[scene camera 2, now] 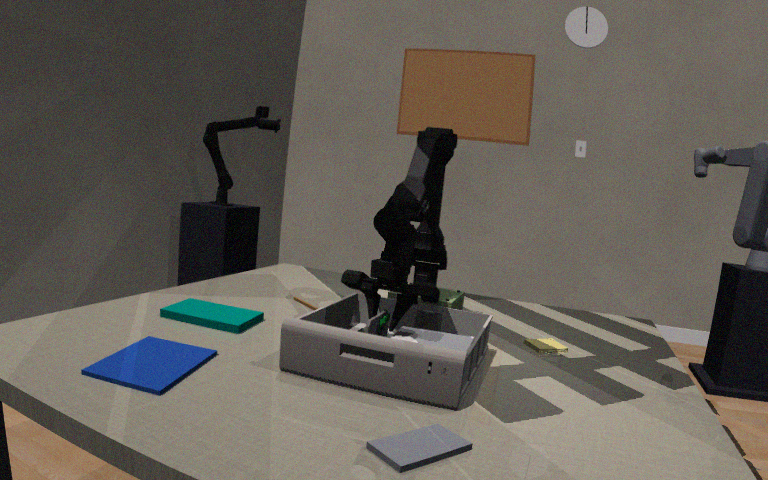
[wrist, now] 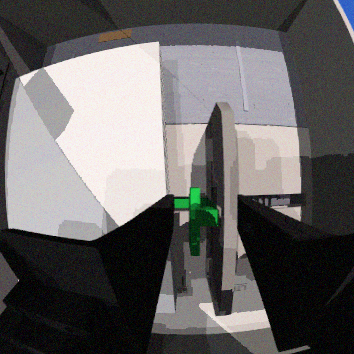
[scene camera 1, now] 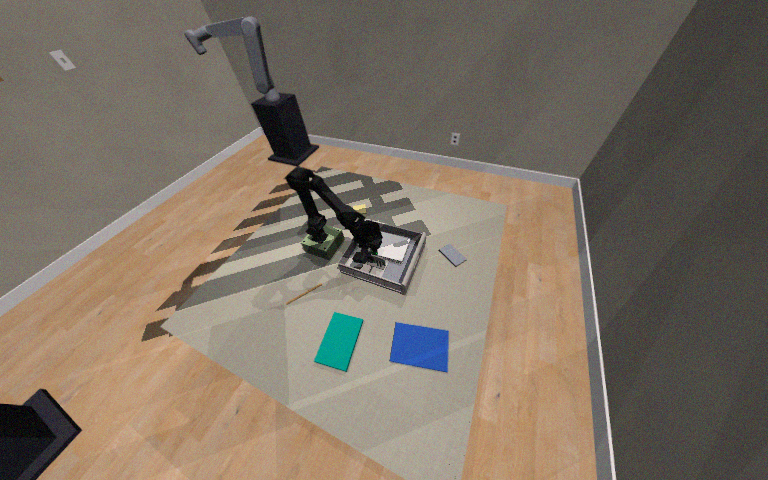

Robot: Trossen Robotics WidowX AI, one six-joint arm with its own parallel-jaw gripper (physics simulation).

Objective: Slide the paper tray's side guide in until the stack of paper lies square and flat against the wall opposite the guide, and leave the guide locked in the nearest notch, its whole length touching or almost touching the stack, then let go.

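Places are measured from the arm's base along level axes (x ahead, y left, z up), in metres.
Pixels of known places: gripper, fingertip midpoint: point(scene camera 2: 380, 329) point(wrist: 203, 201) point(scene camera 1: 375, 257); arm's base, link origin: point(scene camera 1: 320, 237).
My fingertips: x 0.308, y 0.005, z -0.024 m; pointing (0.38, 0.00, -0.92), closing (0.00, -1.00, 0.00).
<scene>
For each thing: its middle in the pictures, then the offset to it from my fingertips.
- grey paper tray, body centre: point(wrist: 135, 160) point(scene camera 2: 397, 339) point(scene camera 1: 383, 252) dx +0.025, dy +0.043, dz -0.005 m
- white paper stack, body centre: point(wrist: 75, 178) point(scene camera 2: 427, 351) point(scene camera 1: 386, 245) dx +0.013, dy +0.099, dz -0.022 m
- upright side guide, body centre: point(wrist: 201, 208) point(scene camera 2: 381, 333) point(scene camera 1: 374, 258) dx -0.006, dy +0.000, dz -0.009 m
- green latch, body centre: point(wrist: 186, 208) point(scene camera 2: 386, 334) dx -0.006, dy +0.010, dz -0.009 m
- teal block, body centre: point(scene camera 2: 212, 314) point(scene camera 1: 340, 339) dx +0.023, dy -0.387, dz -0.044 m
- blue slab, body centre: point(scene camera 2: 153, 362) point(wrist: 350, 4) point(scene camera 1: 420, 345) dx +0.320, dy -0.283, dz -0.049 m
- grey slab, body centre: point(scene camera 2: 420, 446) point(scene camera 1: 452, 254) dx +0.332, dy +0.183, dz -0.048 m
- brown stick, body centre: point(scene camera 2: 310, 306) point(scene camera 1: 304, 293) dx -0.238, dy -0.274, dz -0.049 m
- yellow pad, body centre: point(scene camera 2: 545, 345) point(scene camera 1: 359, 209) dx -0.258, dy +0.312, dz -0.047 m
The grey paper tray point(scene camera 1: 415, 261) point(scene camera 2: 317, 352) point(wrist: 322, 105) stands on the table. The white paper stack point(scene camera 1: 395, 249) point(wrist: 115, 95) lies in it, left of the side guide in the wrist view; whether it touches the opposite wall is unclear. The upright side guide point(wrist: 229, 170) has a green latch point(wrist: 195, 220) point(scene camera 2: 383, 320) on its stack side. A gap shows between guide and stack. My gripper point(scene camera 1: 368, 259) point(scene camera 2: 385, 322) point(wrist: 203, 201) is open inside the tray. Its fingers straddle the guide and latch, the left tip close to the latch, the right tip close to the guide's outer face.
A teal block point(scene camera 1: 339, 341) point(scene camera 2: 211, 315) and blue slab point(scene camera 1: 419, 346) point(scene camera 2: 149, 363) lie beyond one tray side. A grey slab point(scene camera 1: 452, 255) point(scene camera 2: 419, 446) lies near the handle side. A brown stick point(scene camera 1: 304, 293), yellow pad point(scene camera 1: 359, 208) point(scene camera 2: 545, 345) and green arm base point(scene camera 1: 322, 243) are nearby.
</scene>
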